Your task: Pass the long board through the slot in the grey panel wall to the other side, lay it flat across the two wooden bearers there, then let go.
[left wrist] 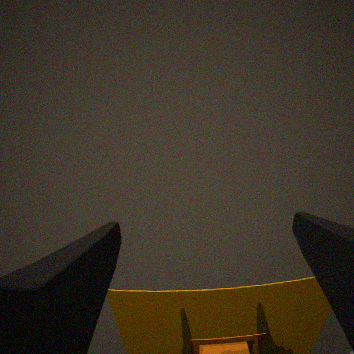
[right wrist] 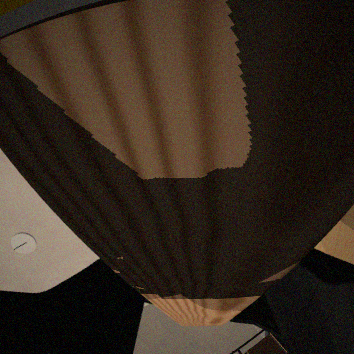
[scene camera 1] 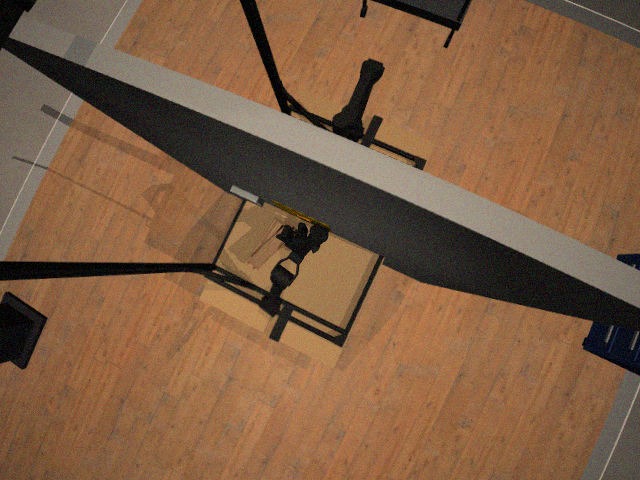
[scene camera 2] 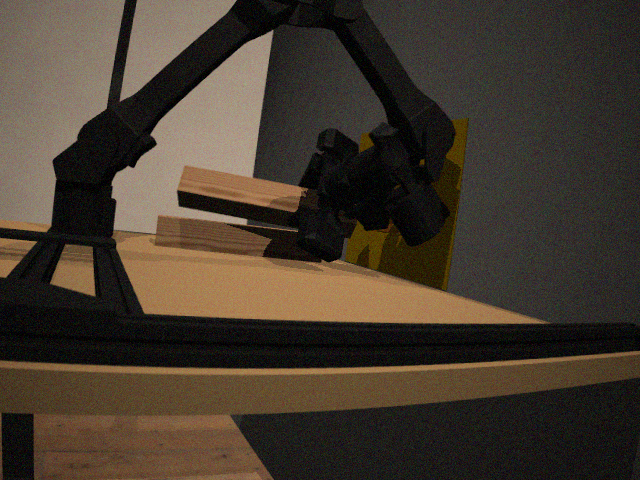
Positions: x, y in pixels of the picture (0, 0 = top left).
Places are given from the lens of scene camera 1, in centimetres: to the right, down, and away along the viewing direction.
grey panel wall (scene camera 1: 428, 229): 19, -2, 46
